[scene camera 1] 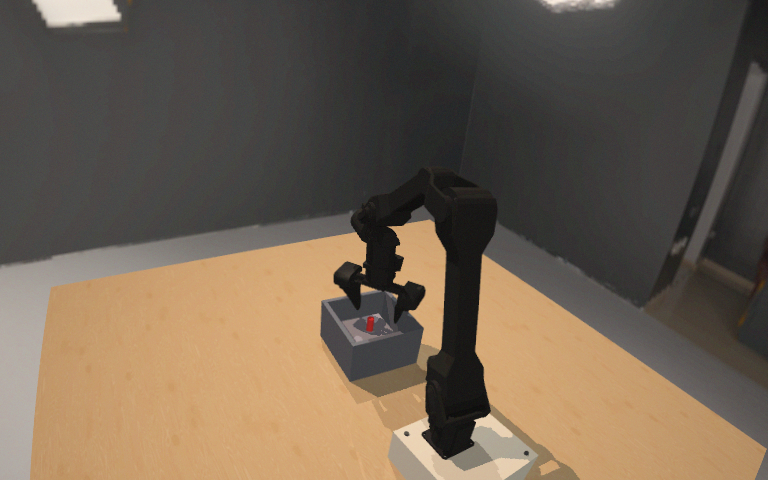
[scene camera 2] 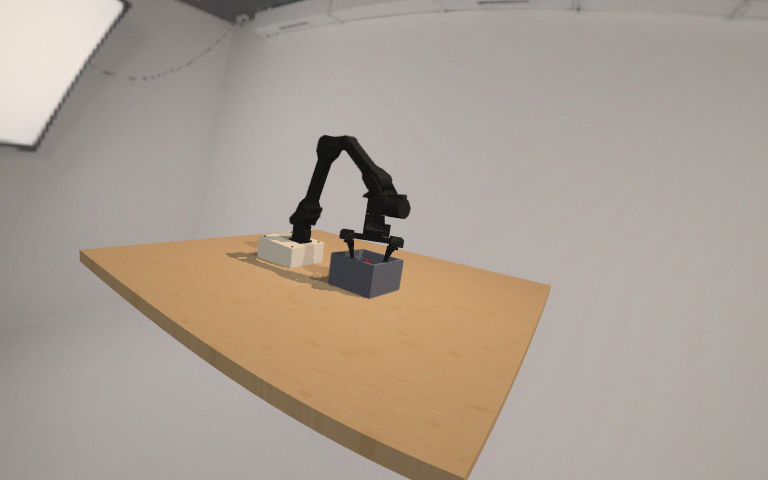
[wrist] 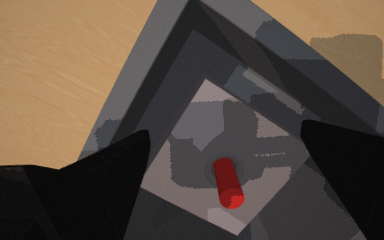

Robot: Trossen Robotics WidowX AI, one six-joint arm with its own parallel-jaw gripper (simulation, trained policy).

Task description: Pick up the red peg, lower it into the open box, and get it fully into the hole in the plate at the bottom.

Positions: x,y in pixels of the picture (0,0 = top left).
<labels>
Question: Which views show my gripper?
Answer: Scene camera 1, scene camera 2 and the wrist view: all of them.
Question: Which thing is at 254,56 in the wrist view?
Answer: A grey box.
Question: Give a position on a red peg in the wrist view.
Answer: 231,196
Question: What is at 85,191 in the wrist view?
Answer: My gripper.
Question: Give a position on a pale plate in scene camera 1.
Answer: At 356,327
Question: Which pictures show the grey box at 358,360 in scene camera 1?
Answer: Scene camera 1, scene camera 2 and the wrist view: all of them.
</labels>
